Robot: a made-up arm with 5 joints.
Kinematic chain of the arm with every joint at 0, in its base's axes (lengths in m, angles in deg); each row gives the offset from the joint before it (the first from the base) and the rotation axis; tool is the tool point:
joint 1: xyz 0 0 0.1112 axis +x
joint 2: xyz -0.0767 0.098 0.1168 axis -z
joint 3: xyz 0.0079 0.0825 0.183 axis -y
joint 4: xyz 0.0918 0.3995 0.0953 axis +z
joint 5: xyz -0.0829 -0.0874 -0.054 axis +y
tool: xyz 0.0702 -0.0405 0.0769
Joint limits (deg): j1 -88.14..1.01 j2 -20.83..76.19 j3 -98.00..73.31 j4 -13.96..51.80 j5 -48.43..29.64
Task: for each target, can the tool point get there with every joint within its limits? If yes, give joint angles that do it. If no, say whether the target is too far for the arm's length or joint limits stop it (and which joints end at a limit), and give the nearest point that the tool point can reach.
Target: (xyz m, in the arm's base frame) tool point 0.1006 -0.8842 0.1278
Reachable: no: joint limits stop it (at a limit: joint 1, joint 2, joint 4) | nearest point 0.3059 -0.0247 0.3569 | short by 0.913 m
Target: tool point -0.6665 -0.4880 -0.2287
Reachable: no: joint limits stop it (at a limit: joint 1, joint 2, joint 3, joint 4, joint 5) | nearest point -0.1755 0.1056 -0.3907 | short by 0.787 m
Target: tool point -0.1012 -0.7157 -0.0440
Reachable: no: joint limits stop it (at a limit: joint 1, joint 2, joint 4, joint 5) | nearest point 0.2858 -0.0015 0.3135 | short by 0.888 m
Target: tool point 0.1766 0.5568 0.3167
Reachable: yes | joints -32.54 33.75 27.16 28.04 -8.26
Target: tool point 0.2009 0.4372 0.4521
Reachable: yes | joints -17.45 52.40 40.42 10.63 -6.71
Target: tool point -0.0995 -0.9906 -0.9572
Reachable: no: too far | nearest point -0.0869 0.1060 -0.4024 | short by 1.229 m
